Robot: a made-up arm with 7 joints.
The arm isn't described. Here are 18 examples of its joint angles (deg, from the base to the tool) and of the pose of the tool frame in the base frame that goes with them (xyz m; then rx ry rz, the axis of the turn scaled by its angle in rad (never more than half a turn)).
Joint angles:
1: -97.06 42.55 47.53 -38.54 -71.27 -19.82 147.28
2: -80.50 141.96 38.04 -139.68 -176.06 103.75 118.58
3: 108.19 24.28 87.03 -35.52 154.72 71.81 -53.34
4: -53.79 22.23 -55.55 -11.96 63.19 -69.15 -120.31
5: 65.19 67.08 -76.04 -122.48 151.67 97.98 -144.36
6: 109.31 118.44 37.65 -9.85 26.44 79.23 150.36
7: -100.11 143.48 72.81 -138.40 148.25 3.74 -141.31
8: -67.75 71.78 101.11 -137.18 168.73 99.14 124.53
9: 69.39 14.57 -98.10 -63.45 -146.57 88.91 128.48
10: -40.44 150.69 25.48 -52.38 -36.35 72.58 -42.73
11: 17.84 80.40 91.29 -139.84 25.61 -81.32 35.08
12: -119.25 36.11 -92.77 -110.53 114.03 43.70 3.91
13: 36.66 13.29 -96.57 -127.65 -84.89 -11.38 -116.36
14: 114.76 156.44 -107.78 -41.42 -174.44 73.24 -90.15
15: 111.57 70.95 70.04 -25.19 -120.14 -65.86 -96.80
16: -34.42 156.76 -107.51 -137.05 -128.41 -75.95 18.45
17: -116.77 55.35 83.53 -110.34 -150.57 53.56 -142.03
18: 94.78 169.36 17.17 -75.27 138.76 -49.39 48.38
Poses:
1: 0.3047 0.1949 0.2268 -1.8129 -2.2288 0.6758
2: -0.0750 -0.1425 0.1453 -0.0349 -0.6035 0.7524
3: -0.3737 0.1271 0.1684 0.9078 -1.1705 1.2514
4: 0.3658 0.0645 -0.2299 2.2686 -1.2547 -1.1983
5: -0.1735 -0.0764 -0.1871 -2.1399 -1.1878 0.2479
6: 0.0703 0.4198 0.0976 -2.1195 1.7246 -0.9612
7: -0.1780 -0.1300 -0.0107 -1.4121 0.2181 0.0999
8: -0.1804 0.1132 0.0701 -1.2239 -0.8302 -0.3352
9: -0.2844 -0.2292 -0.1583 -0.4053 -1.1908 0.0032
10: -0.0502 0.0774 0.4027 2.2690 0.5156 1.3276
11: 0.0554 0.0223 0.2080 0.0879 1.4841 1.9250
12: 0.1610 -0.2513 -0.0120 -0.2829 -0.3209 -1.5646
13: -0.0229 -0.2409 -0.0694 -1.6009 1.6388 1.1855
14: 0.1755 0.3706 0.1100 0.6496 2.1766 0.0998
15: -0.1904 0.3527 0.1682 -1.7536 0.5484 -2.4386
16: 0.0300 0.1980 -0.1016 -1.2132 1.1464 -2.5271
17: -0.0823 0.2724 0.0926 -0.0060 0.7134 -0.1708
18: 0.2470 0.1584 -0.2386 -0.3224 -1.0961 0.4610
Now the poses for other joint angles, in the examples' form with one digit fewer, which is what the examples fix.
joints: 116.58 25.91 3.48 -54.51 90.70 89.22 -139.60
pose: -0.406 0.060 -0.021 -1.176 0.236 0.111
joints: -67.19 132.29 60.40 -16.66 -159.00 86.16 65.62
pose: -0.186 0.317 0.235 -2.011 -0.548 -1.448
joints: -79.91 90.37 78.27 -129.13 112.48 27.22 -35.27
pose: -0.207 0.067 0.118 -0.454 2.072 0.804
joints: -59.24 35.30 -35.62 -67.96 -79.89 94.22 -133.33
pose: 0.385 -0.064 -0.012 1.735 1.969 -0.920
